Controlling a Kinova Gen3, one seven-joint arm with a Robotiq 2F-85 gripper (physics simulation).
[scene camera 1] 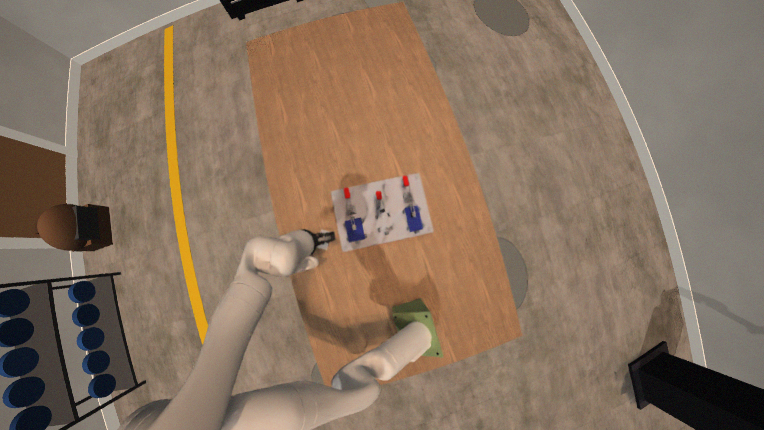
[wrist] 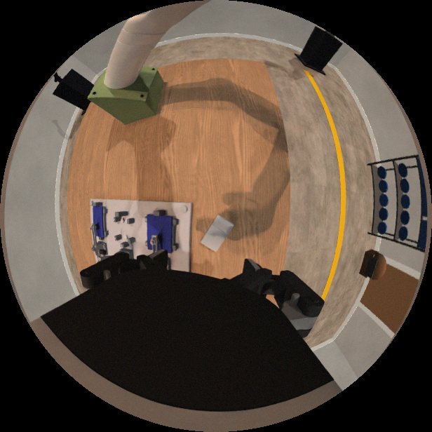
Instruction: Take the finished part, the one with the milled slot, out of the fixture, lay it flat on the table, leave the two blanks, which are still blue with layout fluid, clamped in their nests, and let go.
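Where they show: arm's base at its link origin: [scene camera 1: 419, 333].
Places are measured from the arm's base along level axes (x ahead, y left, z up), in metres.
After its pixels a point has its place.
Note:
The finished part [wrist: 217, 233] is a light grey block lying flat on the wooden table beside the fixture plate [scene camera 1: 371, 238] {x 0.351, y 0.045, z -0.126 m} [wrist: 184, 245]; a faint line shows on its top. In the scene view a pale bit of the part [scene camera 1: 324, 245] {x 0.384, y 0.219, z -0.121 m} shows beneath the gripper. My gripper [scene camera 1: 332, 237] [wrist: 204, 263] is open and empty, its fingers spread, above the table near the part and apart from it. One blue blank [scene camera 1: 354, 229] {x 0.400, y 0.090, z -0.083 m} [wrist: 161, 227] sits in the nest nearest the part, the other blue blank [scene camera 1: 413, 219] {x 0.365, y -0.124, z -0.110 m} [wrist: 99, 220] in the far nest, each under its clamp. The middle nest [scene camera 1: 383, 223] {x 0.389, y -0.016, z -0.126 m} holds no part.
Red-tipped clamp handles [scene camera 1: 346, 192] {x 0.537, y 0.075, z -0.085 m} [scene camera 1: 378, 195] {x 0.480, y -0.028, z -0.044 m} [scene camera 1: 405, 181] {x 0.506, y -0.142, z -0.090 m} stand along one side of the plate. The green arm base [scene camera 1: 435, 339] {x -0.020, y -0.040, z 0.041 m} [wrist: 127, 102] stands on the table [scene camera 1: 352, 96] {x 0.945, y -0.072, z -0.141 m} [wrist: 215, 145]. The table edge runs close by the gripper, with floor and a yellow line [scene camera 1: 173, 160] [wrist: 343, 200] beyond.

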